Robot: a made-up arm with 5 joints. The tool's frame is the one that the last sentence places.
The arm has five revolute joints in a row. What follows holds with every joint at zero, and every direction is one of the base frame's. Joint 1 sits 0.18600 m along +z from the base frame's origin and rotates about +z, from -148.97 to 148.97 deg. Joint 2 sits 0.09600 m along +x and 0.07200 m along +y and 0.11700 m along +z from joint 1 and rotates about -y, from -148.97 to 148.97 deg. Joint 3 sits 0.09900 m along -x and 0.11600 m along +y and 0.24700 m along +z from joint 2 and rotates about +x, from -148.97 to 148.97 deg. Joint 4 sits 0.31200 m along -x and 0.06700 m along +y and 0.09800 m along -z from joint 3 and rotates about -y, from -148.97 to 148.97 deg. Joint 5 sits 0.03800 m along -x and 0.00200 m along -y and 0.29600 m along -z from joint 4 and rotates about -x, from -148.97 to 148.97 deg. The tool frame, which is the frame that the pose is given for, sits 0.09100 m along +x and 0.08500 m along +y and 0.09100 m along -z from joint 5; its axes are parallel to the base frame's.
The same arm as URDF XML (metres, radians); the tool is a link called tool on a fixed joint. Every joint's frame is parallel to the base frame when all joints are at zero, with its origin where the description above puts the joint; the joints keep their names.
<robot name="arm">
<link name="base"/>
<link name="link1"/>
<link name="link2"/>
<link name="link3"/>
<link name="link4"/>
<link name="link5"/>
<link name="tool"/>
<joint name="joint 1" type="revolute"><parent link="base"/><child link="link1"/><origin xyz="0 0 0.186" rpy="0 0 0"/><axis xyz="0 0 1"/><limit lower="-2.6" upper="2.6"/></joint>
<joint name="joint 2" type="revolute"><parent link="link1"/><child link="link2"/><origin xyz="0.096 0.072 0.117" rpy="0 0 0"/><axis xyz="0 -1 0"/><limit lower="-2.6" upper="2.6"/></joint>
<joint name="joint 3" type="revolute"><parent link="link2"/><child link="link3"/><origin xyz="-0.099 0.116 0.247" rpy="0 0 0"/><axis xyz="1 0 0"/><limit lower="-2.6" upper="2.6"/></joint>
<joint name="joint 4" type="revolute"><parent link="link3"/><child link="link4"/><origin xyz="-0.312 0.067 -0.098" rpy="0 0 0"/><axis xyz="0 -1 0"/><limit lower="-2.6" upper="2.6"/></joint>
<joint name="joint 5" type="revolute"><parent link="link4"/><child link="link5"/><origin xyz="-0.038 -0.002 -0.296" rpy="0 0 0"/><axis xyz="-1 0 0"/><limit lower="-2.6" upper="2.6"/></joint>
<joint name="tool_fixed" type="fixed"><parent link="link5"/><child link="tool"/><origin xyz="0.091 0.085 -0.091" rpy="0 0 0"/></joint>
</robot>

